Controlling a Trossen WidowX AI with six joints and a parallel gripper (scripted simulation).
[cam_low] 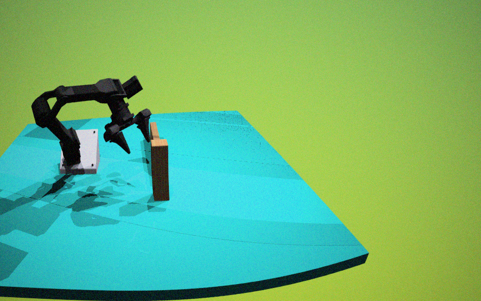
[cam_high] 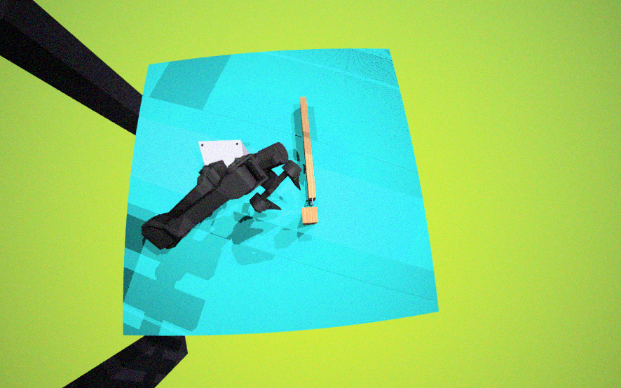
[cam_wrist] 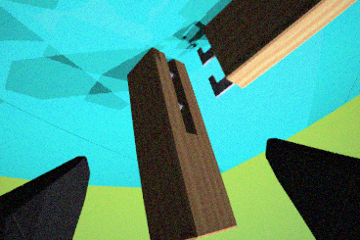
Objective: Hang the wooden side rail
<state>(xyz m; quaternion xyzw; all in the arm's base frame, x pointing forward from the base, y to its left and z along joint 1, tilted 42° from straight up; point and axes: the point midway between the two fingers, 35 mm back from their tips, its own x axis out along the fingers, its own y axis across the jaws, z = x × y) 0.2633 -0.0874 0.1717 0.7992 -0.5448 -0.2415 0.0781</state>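
Right now my gripper tip is 7 cm to the left of the headboard post, 6 cm above it and 5 cm short of it.
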